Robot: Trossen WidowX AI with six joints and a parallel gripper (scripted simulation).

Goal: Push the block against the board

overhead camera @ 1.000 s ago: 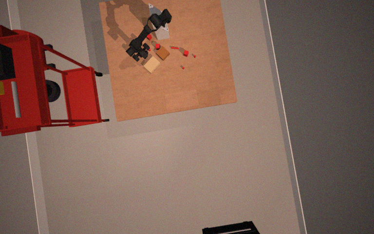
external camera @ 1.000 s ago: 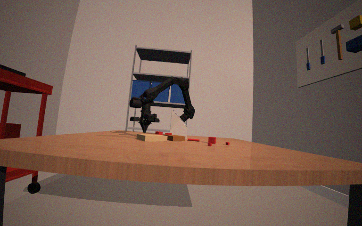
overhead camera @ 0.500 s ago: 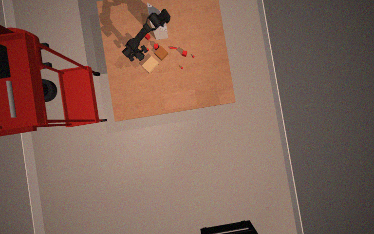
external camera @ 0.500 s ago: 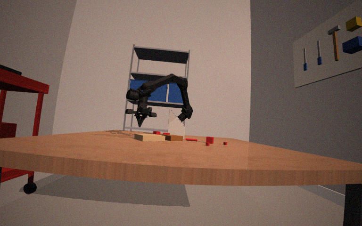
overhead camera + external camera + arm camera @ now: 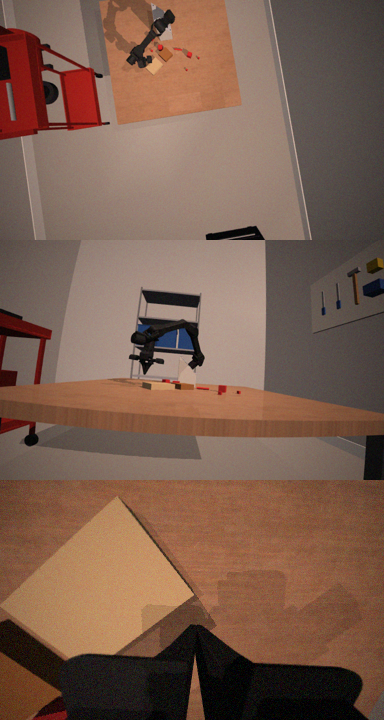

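The pale board lies 9 cm to the left of my gripper tip and 5 cm below it. The rest, counted from my gripper tip: square block: 21 cm to the left, 12 cm behind, 5 cm below; then red rod: 34 cm to the left, 17 cm behind, 6 cm below.
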